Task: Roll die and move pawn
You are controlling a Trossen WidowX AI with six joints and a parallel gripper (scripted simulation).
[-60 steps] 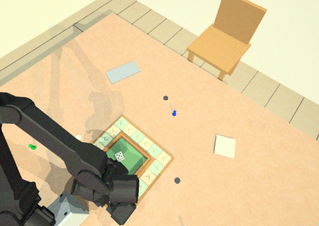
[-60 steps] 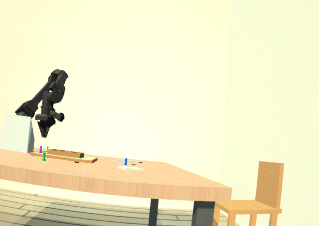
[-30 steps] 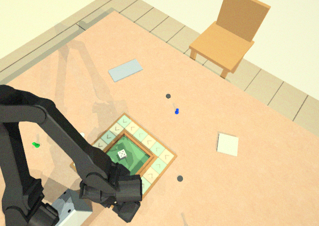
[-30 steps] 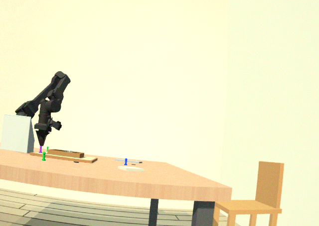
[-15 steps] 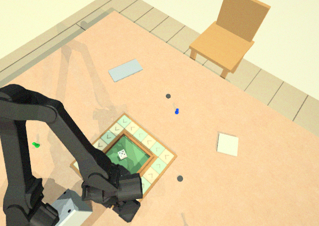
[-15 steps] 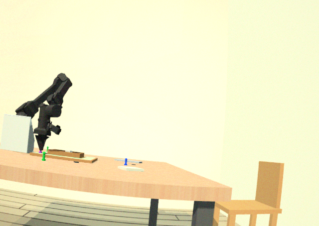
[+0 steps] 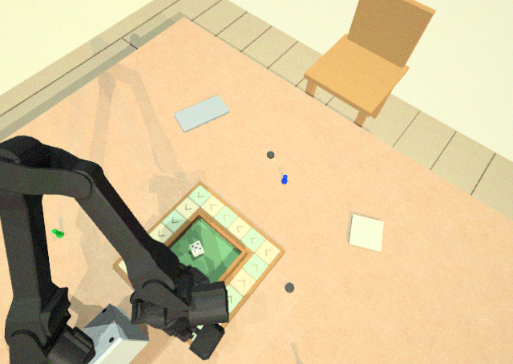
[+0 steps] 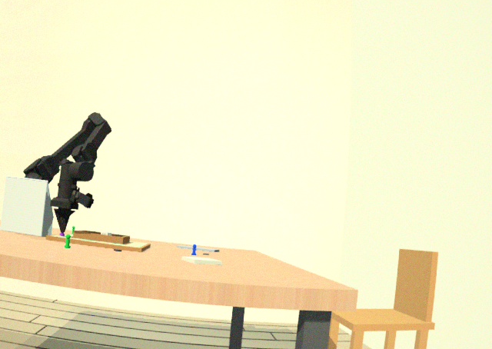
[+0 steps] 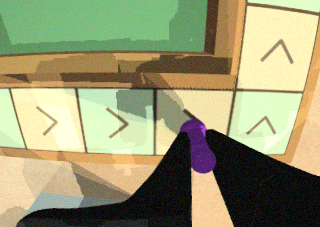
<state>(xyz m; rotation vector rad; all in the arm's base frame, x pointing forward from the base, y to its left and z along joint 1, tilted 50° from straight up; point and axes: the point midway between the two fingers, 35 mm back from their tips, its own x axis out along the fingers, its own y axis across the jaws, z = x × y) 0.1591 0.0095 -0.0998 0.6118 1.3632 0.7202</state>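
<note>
My gripper tip is now 12 cm short of the white die and 8 cm to the right of it. From my gripper tip the other things lie so: green dice tray (12 cm ahead, 7 cm to the left, 2 cm below); then purple pawn (1 cm above); then white disc (8 cm ahead, 27 cm to the left, 2 cm below).
</note>
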